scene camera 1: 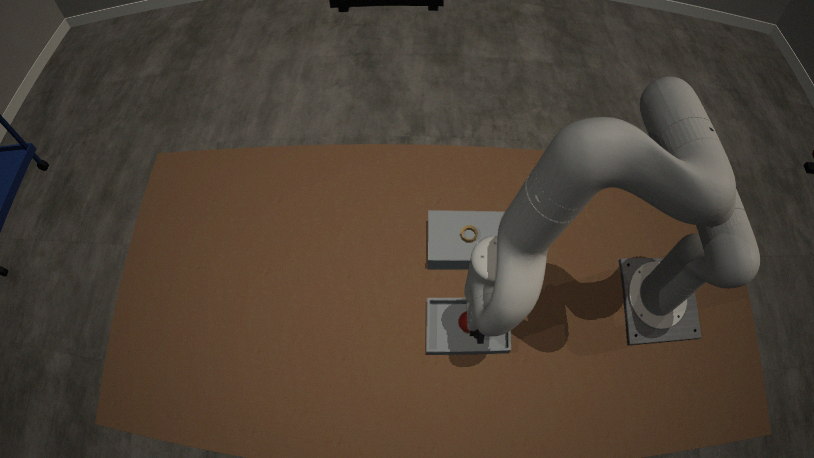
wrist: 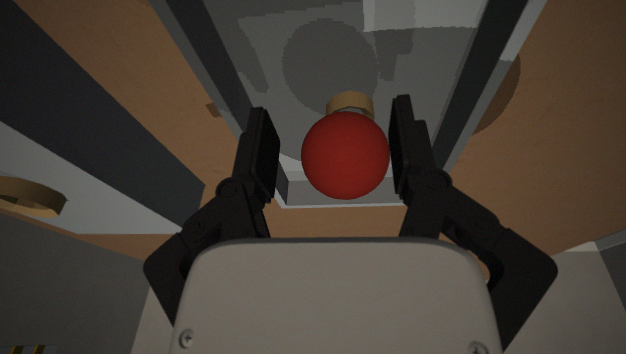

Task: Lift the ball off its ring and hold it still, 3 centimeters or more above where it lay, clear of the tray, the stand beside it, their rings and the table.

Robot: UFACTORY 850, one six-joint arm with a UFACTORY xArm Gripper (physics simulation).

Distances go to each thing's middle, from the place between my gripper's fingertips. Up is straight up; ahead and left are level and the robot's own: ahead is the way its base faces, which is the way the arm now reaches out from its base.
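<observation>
The grey tray [scene camera 1: 444, 336] is 20 mm ahead of my hand, 10 mm to the left of it and 10 mm below it. There's a red ball [wrist: 345, 155] as well, 10 mm above my hand, 20 mm ahead of it and 10 mm to the left, and then the grey stand [scene camera 1: 452, 235], which is 200 mm to the right of my hand, 40 mm ahead of it and 10 mm above it.
</observation>
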